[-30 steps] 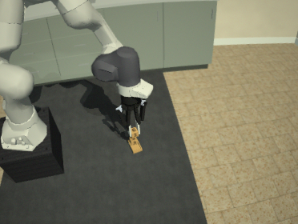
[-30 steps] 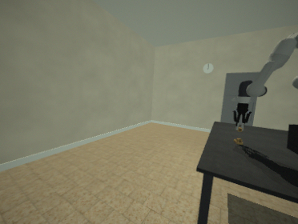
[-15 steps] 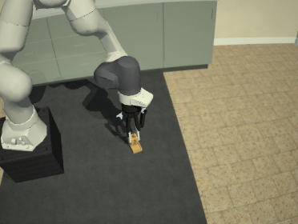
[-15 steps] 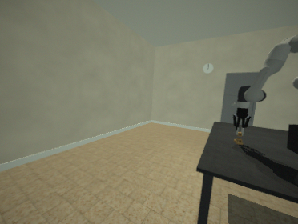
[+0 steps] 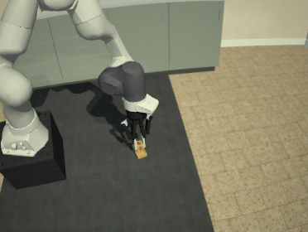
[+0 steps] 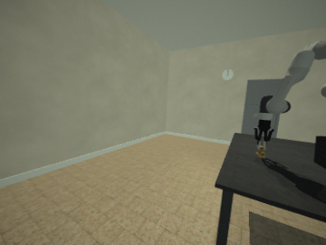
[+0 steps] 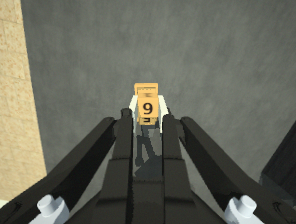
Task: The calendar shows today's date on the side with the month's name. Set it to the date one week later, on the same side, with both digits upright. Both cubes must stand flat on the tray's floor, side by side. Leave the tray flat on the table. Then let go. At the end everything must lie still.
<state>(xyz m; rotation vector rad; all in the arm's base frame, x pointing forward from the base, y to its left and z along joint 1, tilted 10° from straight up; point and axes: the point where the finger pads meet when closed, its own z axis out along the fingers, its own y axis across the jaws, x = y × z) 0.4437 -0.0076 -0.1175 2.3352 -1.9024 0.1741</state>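
Now: hand 3 cm above the orange calendar cube. From my hand the other things lie so: orange calendar tray (8 cm below, 2 cm to the left).
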